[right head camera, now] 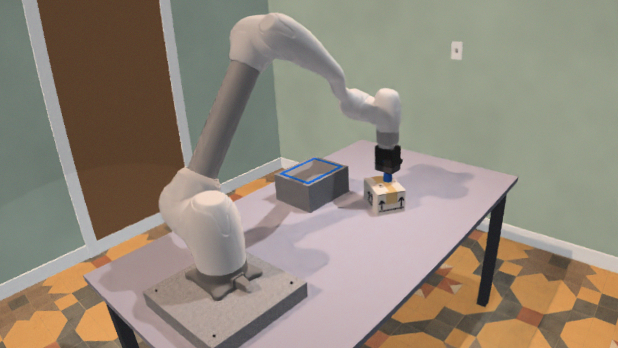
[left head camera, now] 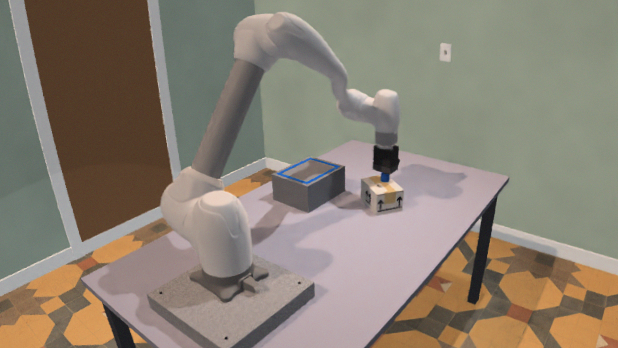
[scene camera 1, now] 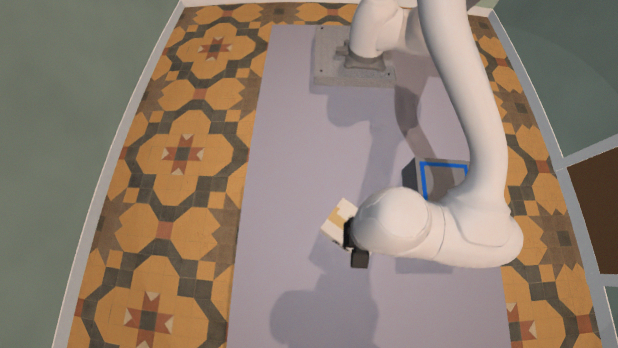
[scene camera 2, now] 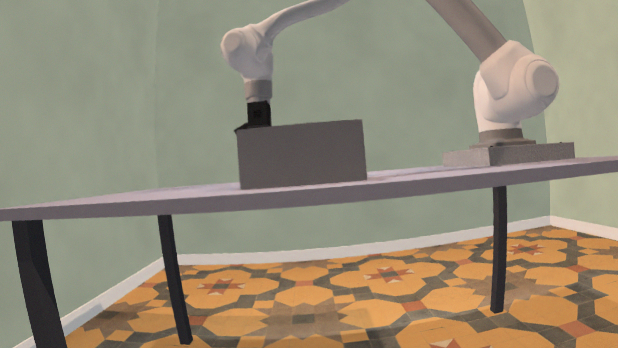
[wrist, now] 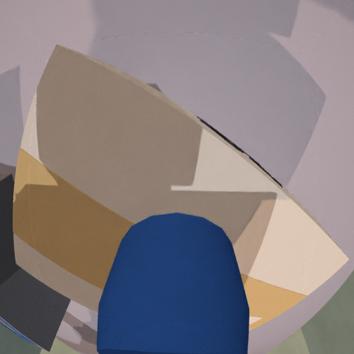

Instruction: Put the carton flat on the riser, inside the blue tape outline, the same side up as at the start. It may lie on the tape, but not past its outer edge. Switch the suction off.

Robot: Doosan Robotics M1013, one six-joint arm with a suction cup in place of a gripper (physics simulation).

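Frame: origin at the arm's base, x left, y back, z up, level; millimetres.
Seen in the pictures: hand, tool point: [right head camera: 387, 180] [left head camera: 385, 180]; arm's base, link origin: [right head camera: 223, 275] [left head camera: 229, 277] [scene camera 1: 363, 55] [scene camera 2: 501, 147].
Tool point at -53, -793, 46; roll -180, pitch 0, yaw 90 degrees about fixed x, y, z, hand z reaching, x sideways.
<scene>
Pixels of each thing's top centre, then the offset from my tool point to it, as dx, dy, dz. "*": a spot on its surface instead. Level surfaces: height alone.
- white carton, top centre: [scene camera 1: 354, 228] [right head camera: 384, 183] [left head camera: 381, 183] -3, +29, -4
- grey riser, top centre: [scene camera 2: 300, 129] [scene camera 1: 448, 195] [right head camera: 311, 170] [left head camera: 308, 170] +293, +142, +20
- blue tape outline, surface spot: [scene camera 1: 442, 164] [left head camera: 293, 178] [right head camera: 295, 178] * +287, +247, +20
- table, surface height: dz -101
The white carton [left head camera: 390, 202] [right head camera: 392, 202] [scene camera 1: 331, 230] [wrist: 115, 125] sits flat on the table, tan tape on top and black arrows pointing up on its sides. It stands turned relative to the riser. The blue suction cup [left head camera: 385, 180] [right head camera: 388, 180] [wrist: 176, 220] comes down on its top face, off-centre, and seems to touch it; whether suction holds cannot be told. The grey riser [left head camera: 290, 193] [right head camera: 292, 193] [scene camera 1: 409, 172] [scene camera 2: 302, 155] stands beside the carton, with the blue tape outline [left head camera: 292, 178] [right head camera: 295, 178] [scene camera 1: 442, 164] on top. In scene camera 2 the riser hides carton and cup.
The arm's grey base plate [left head camera: 200, 305] [right head camera: 195, 305] [scene camera 1: 327, 77] [scene camera 2: 465, 157] lies at the other end of the table [left head camera: 360, 280] [scene camera 1: 300, 125]. The forearm [scene camera 1: 485, 135] hides part of the riser in scene camera 1.
</scene>
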